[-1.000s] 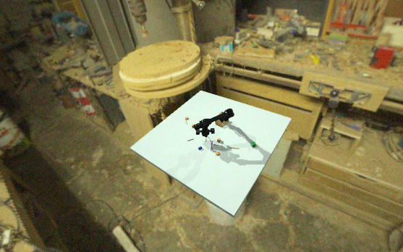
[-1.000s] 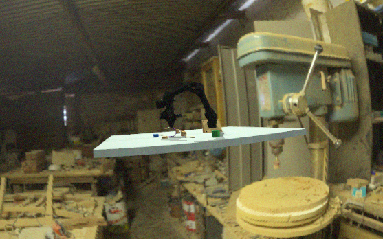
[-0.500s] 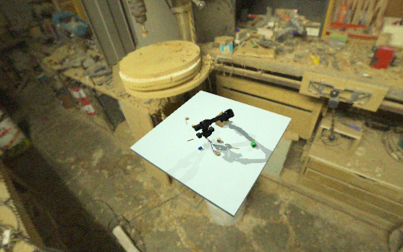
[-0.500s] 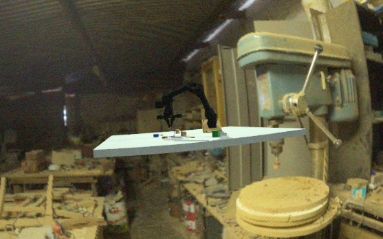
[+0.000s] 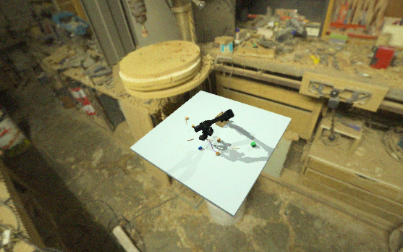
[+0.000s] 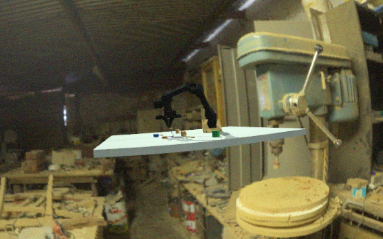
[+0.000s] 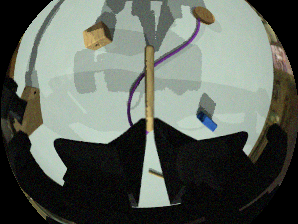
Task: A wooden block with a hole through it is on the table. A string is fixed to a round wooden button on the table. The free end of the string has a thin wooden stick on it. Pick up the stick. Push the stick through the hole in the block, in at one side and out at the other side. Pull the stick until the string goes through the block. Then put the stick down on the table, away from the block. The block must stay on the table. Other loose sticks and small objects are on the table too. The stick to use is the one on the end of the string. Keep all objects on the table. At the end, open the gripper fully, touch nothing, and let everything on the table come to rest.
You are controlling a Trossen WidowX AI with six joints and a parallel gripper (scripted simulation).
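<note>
The wooden block lies 9 cm behind my gripper tip, 9 cm to the left of it and 4 cm below it. From my gripper tip the other things lie so: round wooden button 5 cm ahead, 18 cm to the left, 5 cm below; small blue piece 10 cm ahead, 5 cm below; thin wooden stick 2 cm to the left.
</note>
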